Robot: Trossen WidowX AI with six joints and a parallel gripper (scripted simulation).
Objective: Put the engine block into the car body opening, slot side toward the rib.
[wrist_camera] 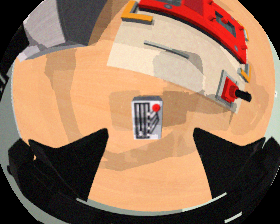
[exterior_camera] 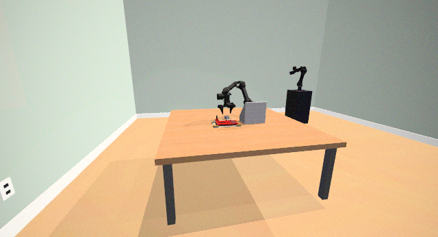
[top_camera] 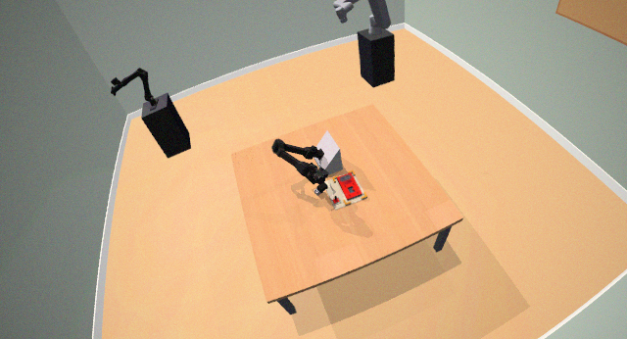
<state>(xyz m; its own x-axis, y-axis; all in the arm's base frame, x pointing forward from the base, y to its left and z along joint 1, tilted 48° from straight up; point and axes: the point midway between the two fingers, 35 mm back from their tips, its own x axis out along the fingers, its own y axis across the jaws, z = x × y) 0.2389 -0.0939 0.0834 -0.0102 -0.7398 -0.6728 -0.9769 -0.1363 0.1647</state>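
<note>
Now: gripper tip 10 mm past the grey engine block and 40 mm above it.
</note>
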